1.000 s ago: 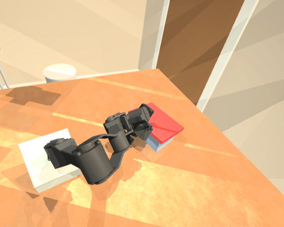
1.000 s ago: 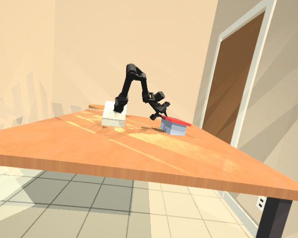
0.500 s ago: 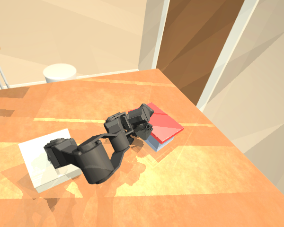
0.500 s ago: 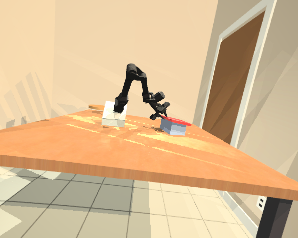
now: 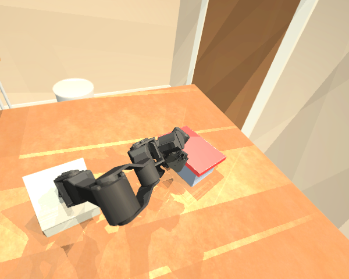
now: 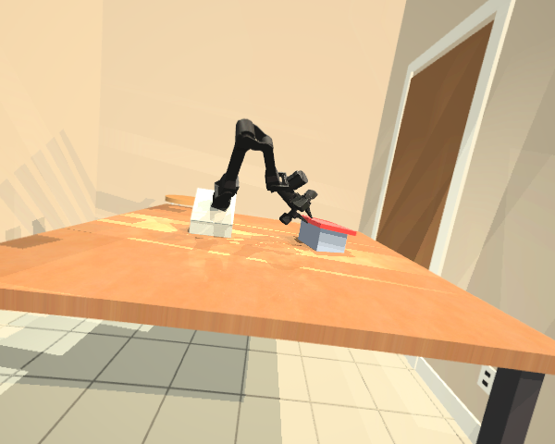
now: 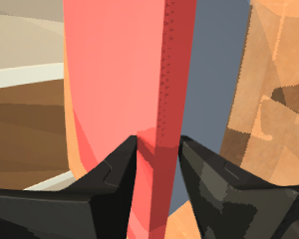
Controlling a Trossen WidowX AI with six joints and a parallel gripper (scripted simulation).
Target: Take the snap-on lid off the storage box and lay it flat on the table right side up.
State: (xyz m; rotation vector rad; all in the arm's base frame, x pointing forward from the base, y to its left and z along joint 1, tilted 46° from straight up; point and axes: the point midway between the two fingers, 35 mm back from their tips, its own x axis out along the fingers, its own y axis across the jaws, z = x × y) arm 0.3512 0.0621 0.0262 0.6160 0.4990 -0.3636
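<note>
The lid lies 70 mm ahead of my gripper tip and 20 mm to the left of it. From my gripper tip the other things lie so: storage box (70 mm ahead, 60 mm below, 20 mm to the left).
</note>
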